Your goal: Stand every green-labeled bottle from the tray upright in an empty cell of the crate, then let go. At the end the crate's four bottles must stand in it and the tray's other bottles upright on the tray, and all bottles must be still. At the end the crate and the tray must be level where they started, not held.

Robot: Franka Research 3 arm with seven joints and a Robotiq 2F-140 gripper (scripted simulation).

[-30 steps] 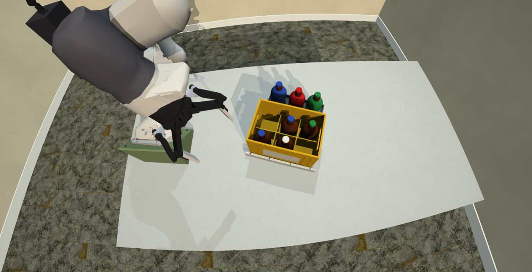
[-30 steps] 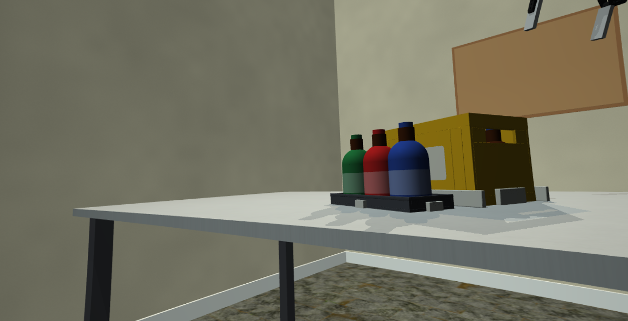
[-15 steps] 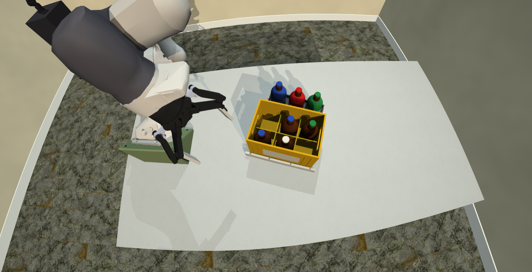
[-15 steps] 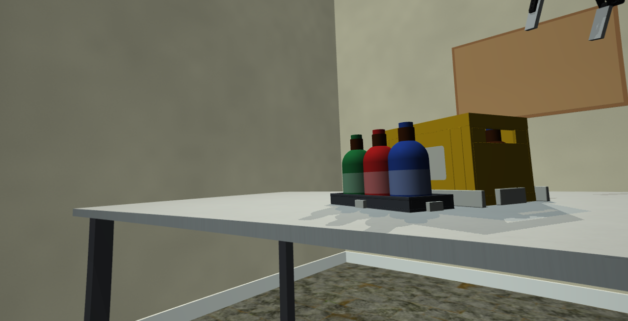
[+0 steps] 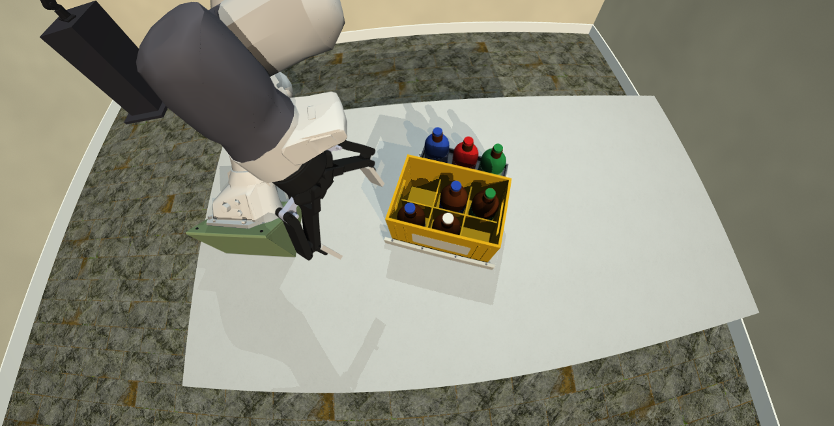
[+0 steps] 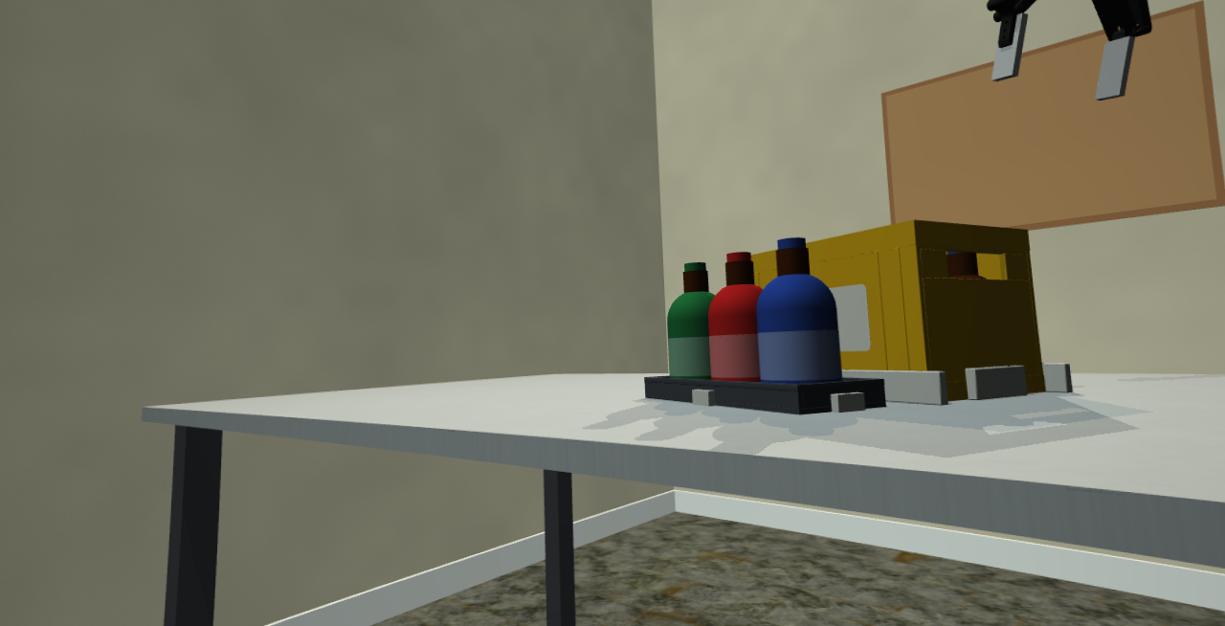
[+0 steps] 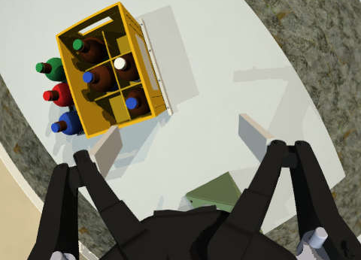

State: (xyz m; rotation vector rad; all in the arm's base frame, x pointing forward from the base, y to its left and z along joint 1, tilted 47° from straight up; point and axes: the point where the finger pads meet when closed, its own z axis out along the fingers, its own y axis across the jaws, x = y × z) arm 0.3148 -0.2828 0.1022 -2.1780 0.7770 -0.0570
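The green-labeled bottle is 340 mm ahead of my hand, 260 mm below it and 250 mm to the left of it. From my hand the other things lie so: blue-labeled bottle 310 mm to the left, 260 mm below, 180 mm ahead; then red bottle 270 mm to the left, 260 mm below, 260 mm ahead; then dark tray 340 mm below, 280 mm to the left, 260 mm ahead.
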